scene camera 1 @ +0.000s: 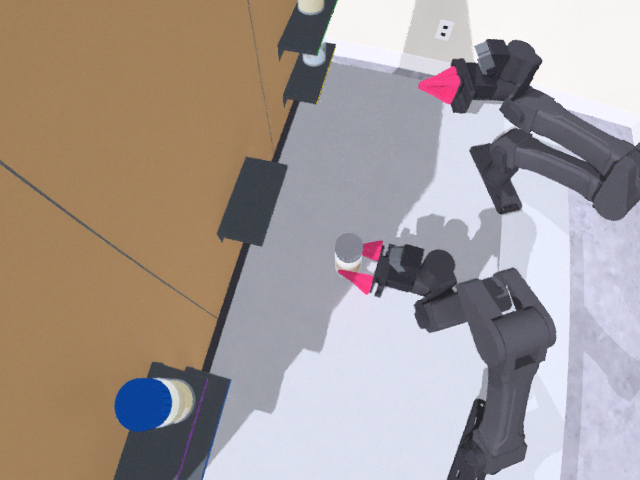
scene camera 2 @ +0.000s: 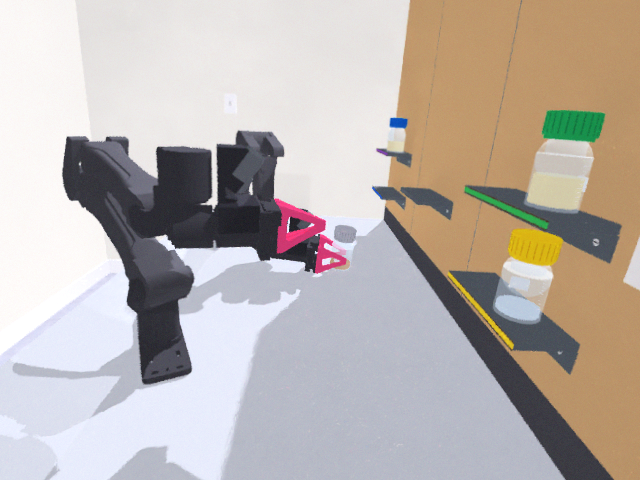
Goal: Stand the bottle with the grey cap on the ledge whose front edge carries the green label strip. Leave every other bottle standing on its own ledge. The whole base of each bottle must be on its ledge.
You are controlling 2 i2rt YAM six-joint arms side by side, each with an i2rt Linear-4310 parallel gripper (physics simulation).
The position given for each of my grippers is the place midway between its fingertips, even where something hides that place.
Scene:
My left gripper shows in scene camera 1 [342, 258] and in scene camera 2 [346, 256]. My right gripper shows in scene camera 1 [419, 85] and in scene camera 2 [325, 225]. A grey-capped bottle shows in scene camera 1 and in scene camera 2. The same spot on the grey-capped bottle: [scene camera 1: 348, 248] is [scene camera 2: 345, 227]. One and the same spot on a yellow-strip ledge: [scene camera 1: 305, 83] is [scene camera 2: 484, 283].

